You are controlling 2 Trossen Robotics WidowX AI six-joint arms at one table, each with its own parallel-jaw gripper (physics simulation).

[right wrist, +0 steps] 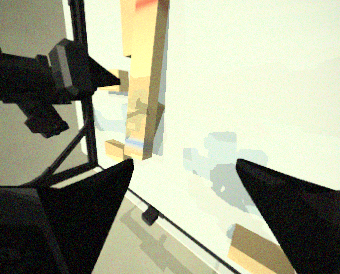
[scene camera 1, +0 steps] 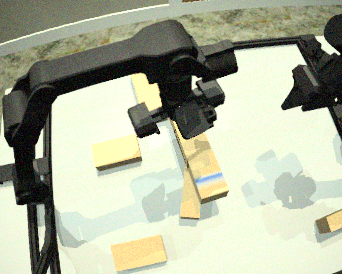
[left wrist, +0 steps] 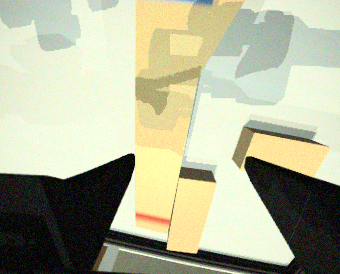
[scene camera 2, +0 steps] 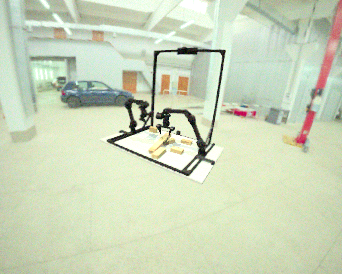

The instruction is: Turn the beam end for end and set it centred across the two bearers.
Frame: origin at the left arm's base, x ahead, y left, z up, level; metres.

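Seen in the pictures: left gripper, fingertip midpoint: (right wrist: 107,85) (left wrist: 189,160) (scene camera 2: 164,135); right gripper, fingertip midpoint: (right wrist: 184,163) (scene camera 1: 292,109) (scene camera 2: 149,122); left arm's base, link origin: (scene camera 1: 38,192) (scene camera 2: 201,154); right arm's base, link origin: (scene camera 2: 132,132).
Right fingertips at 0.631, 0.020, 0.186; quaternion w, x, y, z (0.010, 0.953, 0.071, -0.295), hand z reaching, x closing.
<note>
Pixels of each thing's middle, then the offset from my right fingertips to it, as dx, dy, dz.
- beam, body centre: (left wrist: 161,141) (scene camera 1: 187,128) (right wrist: 144,79) (scene camera 2: 160,142) -0.209, +0.067, -0.152
- slim block, body centre: (left wrist: 197,44) (scene camera 1: 192,184) -0.224, -0.067, -0.183
- middle block, body centre: (left wrist: 276,153) (scene camera 1: 116,152) (right wrist: 112,81) (scene camera 2: 177,150) -0.398, +0.053, -0.186
The beam (scene camera 1: 212,170) (scene camera 2: 159,144) (left wrist: 160,130) (right wrist: 139,95) lies slantwise, its blue-striped end nearest in scene camera 1, partly over a slim block (scene camera 1: 190,202). Its red-striped end shows in both wrist views and is hidden by the left arm in scene camera 1. A block (scene camera 1: 145,91) (left wrist: 192,212) (right wrist: 127,30) lies beside the red-striped end. Which blocks are the two bearers I cannot tell. My left gripper (scene camera 1: 186,122) (left wrist: 189,160) is open above the beam, toward the red-striped half, touching nothing that I can see. My right gripper (scene camera 1: 295,106) (right wrist: 184,163) is open and apart from the beam.
Left of the beam in scene camera 1 lie a middle block (scene camera 1: 116,151) (left wrist: 285,150) and a near block (scene camera 1: 139,253) (right wrist: 115,149). Another block (scene camera 1: 331,222) (right wrist: 257,250) lies at the lower right. A black frame (scene camera 1: 270,43) edges the white table top.
</note>
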